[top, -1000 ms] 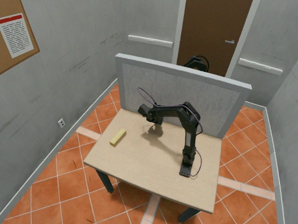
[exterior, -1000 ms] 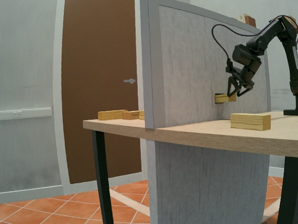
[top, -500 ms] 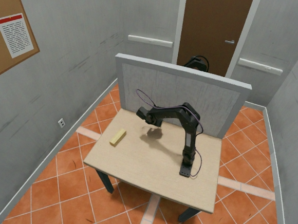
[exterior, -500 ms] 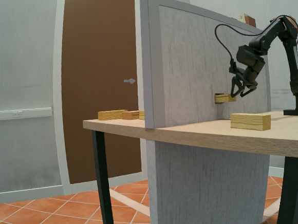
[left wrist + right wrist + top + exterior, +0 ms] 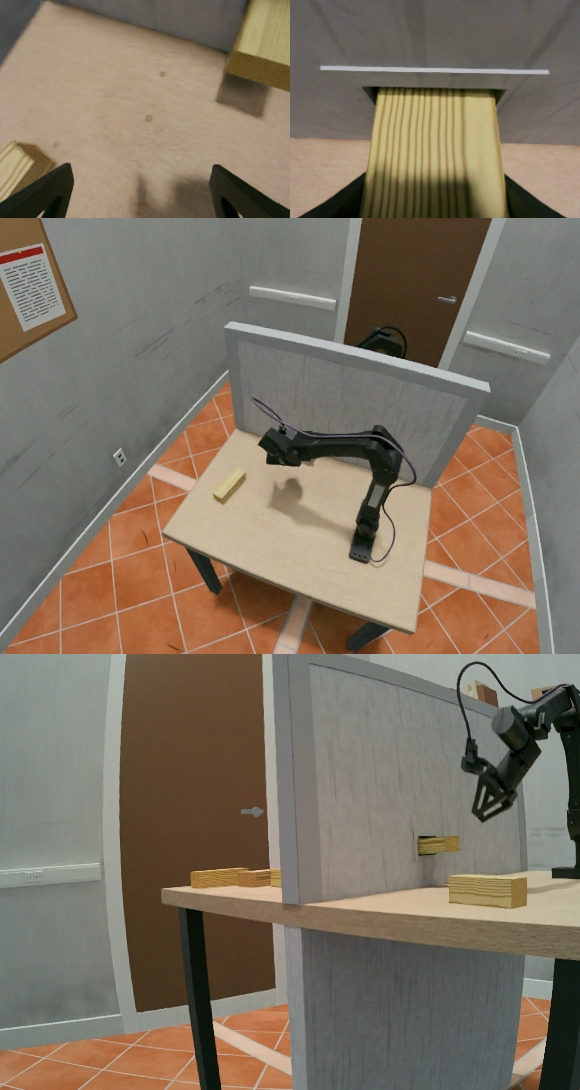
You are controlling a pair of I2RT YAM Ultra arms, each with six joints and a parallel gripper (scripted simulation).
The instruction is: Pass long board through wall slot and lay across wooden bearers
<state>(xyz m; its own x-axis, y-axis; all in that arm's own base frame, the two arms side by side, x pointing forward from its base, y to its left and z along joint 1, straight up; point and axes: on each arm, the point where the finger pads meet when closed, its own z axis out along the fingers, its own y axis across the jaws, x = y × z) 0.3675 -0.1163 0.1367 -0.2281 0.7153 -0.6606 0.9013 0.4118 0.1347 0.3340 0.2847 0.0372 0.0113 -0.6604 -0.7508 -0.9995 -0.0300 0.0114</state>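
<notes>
Right now the long board is 1 cm to the left of my right hand. Also, from my right hand: wooden offcut: 20 cm ahead, 41 cm to the left, 6 cm below.
</notes>
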